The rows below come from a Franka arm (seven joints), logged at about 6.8 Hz.
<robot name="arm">
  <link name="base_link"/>
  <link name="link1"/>
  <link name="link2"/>
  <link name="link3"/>
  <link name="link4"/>
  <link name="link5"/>
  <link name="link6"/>
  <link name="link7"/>
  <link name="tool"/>
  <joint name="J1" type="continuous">
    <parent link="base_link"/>
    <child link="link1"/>
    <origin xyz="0 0 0.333"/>
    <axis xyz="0 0 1"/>
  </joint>
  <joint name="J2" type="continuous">
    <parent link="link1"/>
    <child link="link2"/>
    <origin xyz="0 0 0"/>
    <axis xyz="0 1 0"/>
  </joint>
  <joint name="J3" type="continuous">
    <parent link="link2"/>
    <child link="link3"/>
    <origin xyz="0 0 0.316"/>
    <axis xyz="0 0 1"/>
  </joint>
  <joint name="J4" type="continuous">
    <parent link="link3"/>
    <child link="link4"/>
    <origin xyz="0.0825 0 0"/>
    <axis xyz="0 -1 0"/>
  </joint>
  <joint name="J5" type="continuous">
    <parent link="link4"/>
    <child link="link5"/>
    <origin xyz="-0.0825 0 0.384"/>
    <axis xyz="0 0 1"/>
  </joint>
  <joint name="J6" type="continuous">
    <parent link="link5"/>
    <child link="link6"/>
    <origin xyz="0 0 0"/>
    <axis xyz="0 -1 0"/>
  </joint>
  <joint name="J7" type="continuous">
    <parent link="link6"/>
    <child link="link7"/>
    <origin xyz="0.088 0 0"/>
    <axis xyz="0 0 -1"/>
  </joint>
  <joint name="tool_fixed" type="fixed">
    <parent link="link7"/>
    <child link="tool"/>
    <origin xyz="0 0 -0.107" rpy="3.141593 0 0"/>
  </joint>
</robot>
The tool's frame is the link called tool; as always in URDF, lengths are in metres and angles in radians. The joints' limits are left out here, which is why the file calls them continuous.
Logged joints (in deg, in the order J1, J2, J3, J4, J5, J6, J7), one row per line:
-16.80, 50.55, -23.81, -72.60, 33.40, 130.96, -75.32
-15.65, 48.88, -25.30, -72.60, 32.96, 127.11, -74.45
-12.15, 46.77, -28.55, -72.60, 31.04, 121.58, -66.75
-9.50, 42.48, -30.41, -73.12, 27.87, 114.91, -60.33
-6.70, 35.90, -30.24, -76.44, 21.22, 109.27, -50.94
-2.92, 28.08, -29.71, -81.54, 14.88, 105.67, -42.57
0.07, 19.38, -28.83, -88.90, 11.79, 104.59, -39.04
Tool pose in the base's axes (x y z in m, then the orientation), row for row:
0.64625, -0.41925, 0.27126, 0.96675, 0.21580, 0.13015, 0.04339
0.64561, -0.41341, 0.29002, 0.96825, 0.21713, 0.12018, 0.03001
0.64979, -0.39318, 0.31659, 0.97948, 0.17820, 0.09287, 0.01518
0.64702, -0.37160, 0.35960, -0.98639, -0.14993, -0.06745, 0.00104
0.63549, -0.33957, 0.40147, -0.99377, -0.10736, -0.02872, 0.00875
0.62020, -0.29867, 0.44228, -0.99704, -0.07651, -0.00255, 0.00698
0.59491, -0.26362, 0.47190, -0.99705, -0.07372, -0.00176, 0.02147
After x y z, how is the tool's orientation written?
As a quaternion, x y z w.
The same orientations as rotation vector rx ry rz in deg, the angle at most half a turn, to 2 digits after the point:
169.37, 37.81, 22.80
171.03, 38.35, 21.23
174.62, 31.77, 16.56
-177.43, -26.97, -12.13
-177.89, -19.22, -5.14
-178.67, -13.71, -0.46
-177.06, -13.09, -0.31

